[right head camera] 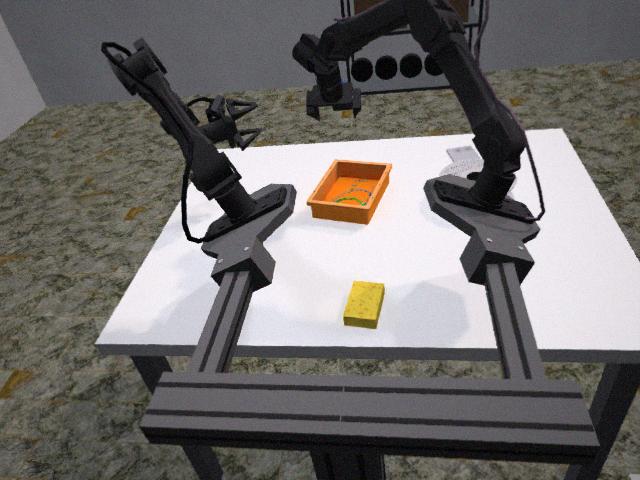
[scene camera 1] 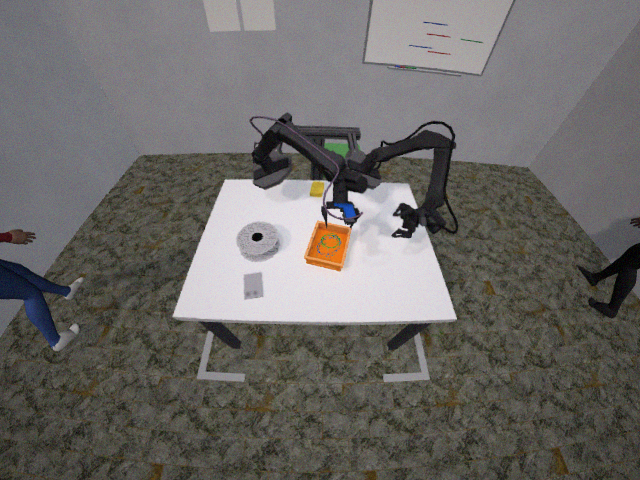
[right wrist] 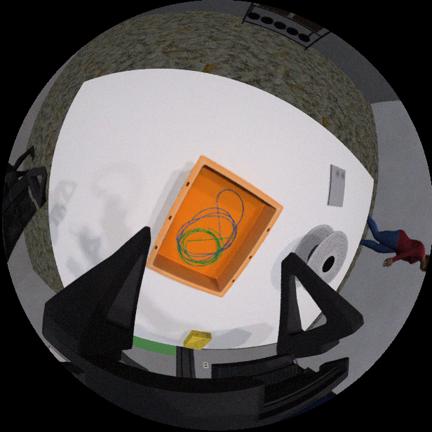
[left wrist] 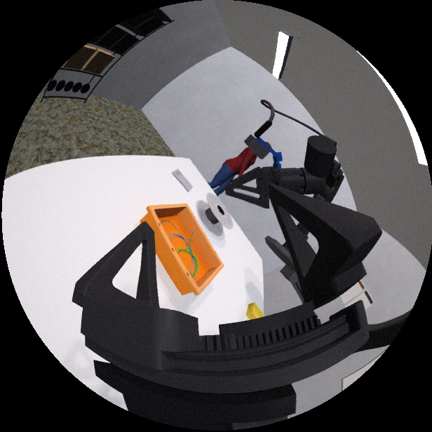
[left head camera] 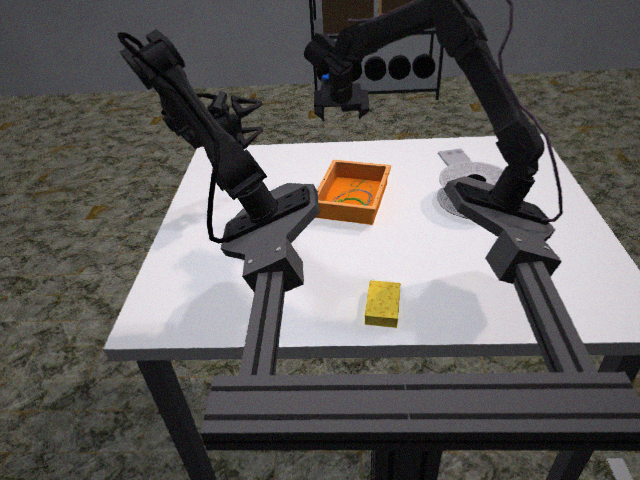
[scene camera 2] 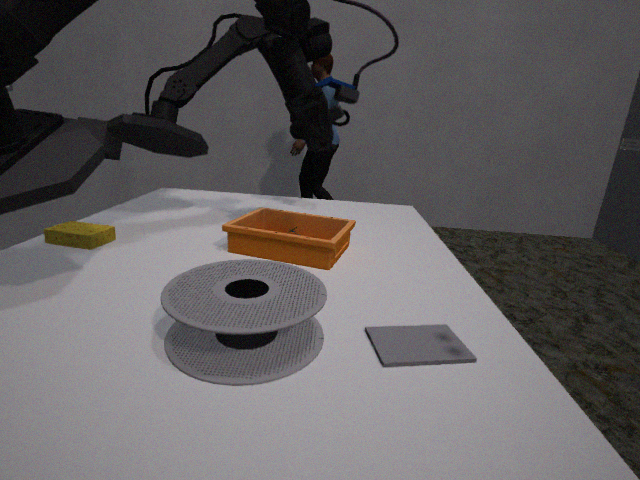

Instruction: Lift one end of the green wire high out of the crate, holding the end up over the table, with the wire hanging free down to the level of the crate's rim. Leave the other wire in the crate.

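Seen in the pictures: left gripper, fingertip midpoint: [right head camera: 259, 117] [scene camera 1: 393, 226] [left head camera: 262, 115] [scene camera 2: 330, 130]; right gripper, fingertip midpoint: [right head camera: 337, 118] [scene camera 1: 338, 227] [left head camera: 341, 118] [scene camera 2: 326, 141]; left arm's base at its link origin: [right head camera: 246, 216] [scene camera 1: 363, 170] [left head camera: 267, 215]; right arm's base at its link origin: [right head camera: 482, 203] [scene camera 1: 271, 169] [left head camera: 501, 205].
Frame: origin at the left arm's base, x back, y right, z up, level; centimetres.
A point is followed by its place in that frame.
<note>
The green wire [left head camera: 354, 199] @(x -32.9, y 21.7, z -20.7 cm) [right head camera: 351, 199] @(x -33.7, y 21.2, z -20.6 cm) [right wrist: 200, 265] lies coiled in the orange crate [left head camera: 343, 211] @(x -24.2, y 17.8, z -17.7 cm) [right head camera: 338, 212] @(x -24.2, y 17.7, z -18.1 cm) [scene camera 2: 279, 250] @(x -32.4, y 29.4, z -18.7 cm) [right wrist: 185, 282]. In the right wrist view its coil overlaps the lower part of the blue wire [right wrist: 230, 189], whose large loop reaches toward the crate's upper part. A short green stretch crosses and sticks out past the green coil. My right gripper [left head camera: 342, 118] @(x -40.7, y 19.3, z 1.7 cm) [right head camera: 336, 117] @(x -40.7, y 19.3, z 1.7 cm) [scene camera 1: 339, 226] @(x -40.7, y 19.3, z 1.7 cm) [right wrist: 225, 248] is open and empty, pointing down high above the crate. My left gripper [left head camera: 262, 116] @(x -42.6, y -2.3, z 3.3 cm) [right head camera: 258, 117] @(x -42.6, y -2.3, z 3.3 cm) [scene camera 1: 393, 223] @(x -42.6, y -2.3, z 3.3 cm) [left wrist: 204, 209] is open and empty, raised beside the crate.
A grey spool [scene camera 1: 258, 240] @(x -32.1, y 54.6, z -14.7 cm) [scene camera 2: 245, 315] @(x -30.9, y 61.9, z -14.5 cm) [right wrist: 305, 250] stands beside the crate, with a flat grey plate [scene camera 1: 253, 285] @(x -52.5, y 56.4, z -20.4 cm) [scene camera 2: 418, 345] @(x -52.0, y 57.5, z -20.5 cm) [right wrist: 337, 186] near it. A yellow sponge [left head camera: 382, 304] @(x 10.9, y 23.0, z -18.1 cm) [right head camera: 364, 304] @(x 10.7, y 23.5, z -18.1 cm) [scene camera 2: 80, 235] @(x 6.6, y 27.7, z -18.3 cm) lies near the arm mounts on the white table [scene camera 1: 289, 304] @(x -61.9, y 40.8, z -21.1 cm).
</note>
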